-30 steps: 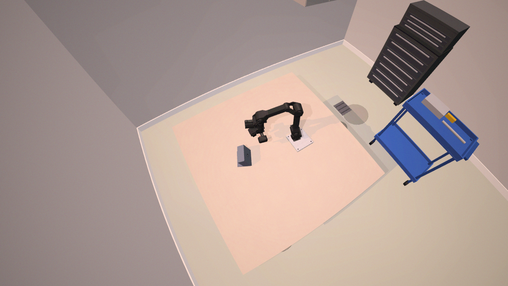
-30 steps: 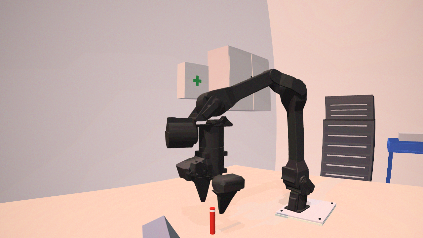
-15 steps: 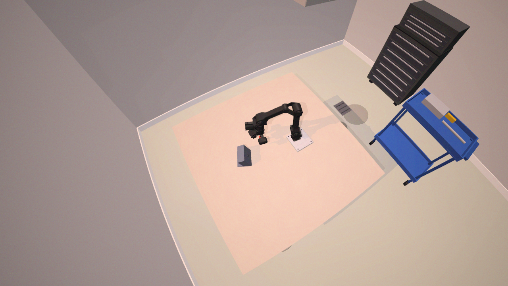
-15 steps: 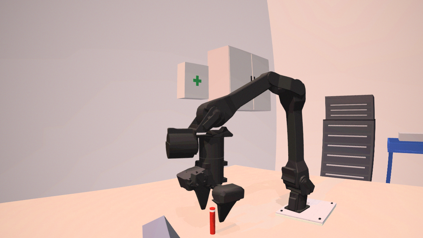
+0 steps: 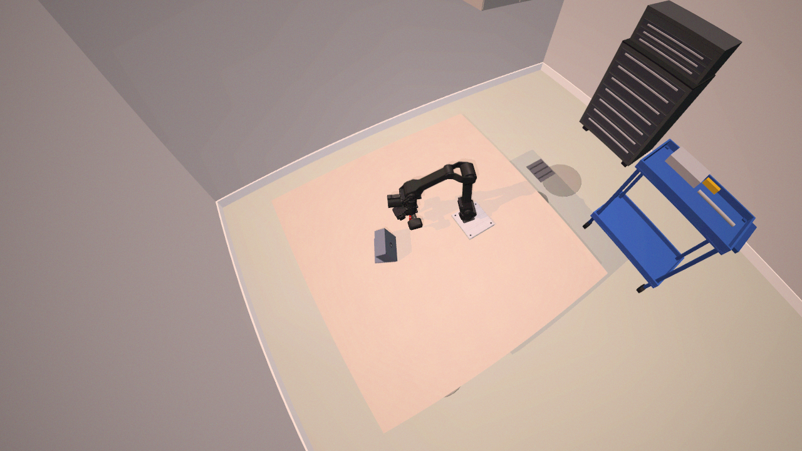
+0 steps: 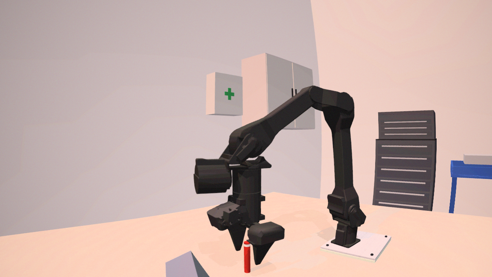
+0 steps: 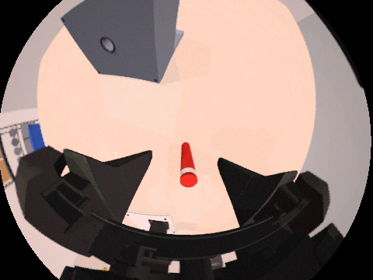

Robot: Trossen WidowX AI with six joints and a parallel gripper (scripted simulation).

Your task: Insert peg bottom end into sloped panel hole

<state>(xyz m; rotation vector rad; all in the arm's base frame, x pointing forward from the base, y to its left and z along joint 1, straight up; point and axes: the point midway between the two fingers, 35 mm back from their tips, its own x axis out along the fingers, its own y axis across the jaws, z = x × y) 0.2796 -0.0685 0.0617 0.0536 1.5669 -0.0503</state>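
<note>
Now: the grey sloped panel 16 cm ahead of my gripper tip and 9 cm to the left of it. The rest, counted from my gripper tip: red peg: 2 cm above.
</note>
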